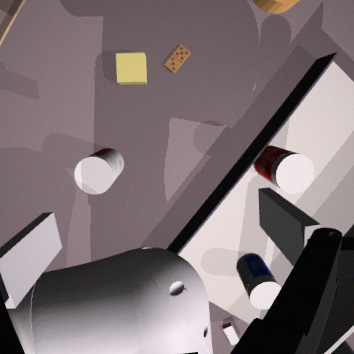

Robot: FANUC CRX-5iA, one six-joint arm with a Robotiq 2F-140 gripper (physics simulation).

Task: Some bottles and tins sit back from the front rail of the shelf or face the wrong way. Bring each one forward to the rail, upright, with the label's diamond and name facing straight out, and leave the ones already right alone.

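Places are measured from the arm's base along level axes (x back, y right, z up), in centimetres.
Where they show: gripper, fingertip midpoint: (157,219).
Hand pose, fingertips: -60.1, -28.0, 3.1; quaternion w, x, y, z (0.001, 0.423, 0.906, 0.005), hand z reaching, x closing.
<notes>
After its pixels a point has its place, as x, y, z.
A tin with a white lid and a red label (270,162) @[-69.2, -14.1, -19.2] stands upright on the white shelf (320,110) @[-82.9, -8.5, -27.2], close behind its black front rail (280,112) @[-78.3, -14.3, -28.2]. A dark bottle or tin with a white top and a blue label patch (257,266) @[-52.9, -2.7, -22.0] stands upright, set back from the rail. The diamonds and names cannot be read. Another white-lidded tin (95,175) @[-52.7, -35.3, -20.0], with a little dark red on its side, stands on the grey surface outside the rail. My gripper (157,219) @[-60.1, -28.0, 3.1] is open and empty. Its right finger hangs over the shelf between the red and blue items; its left finger is below the outside tin.
A yellow block (131,68) @[-69.5, -40.4, -27.1] and an orange domino (177,58) @[-75.7, -35.1, -30.1] lie on the grey surface outside the rail. Part of a round wooden object (276,4) @[-92.7, -26.2, -27.1] shows at the top right. A wooden edge (11,20) @[-65.6, -64.6, -30.8] shows at the top left. A small white object (230,333) @[-32.6, 8.9, -29.7] lies at the bottom.
</notes>
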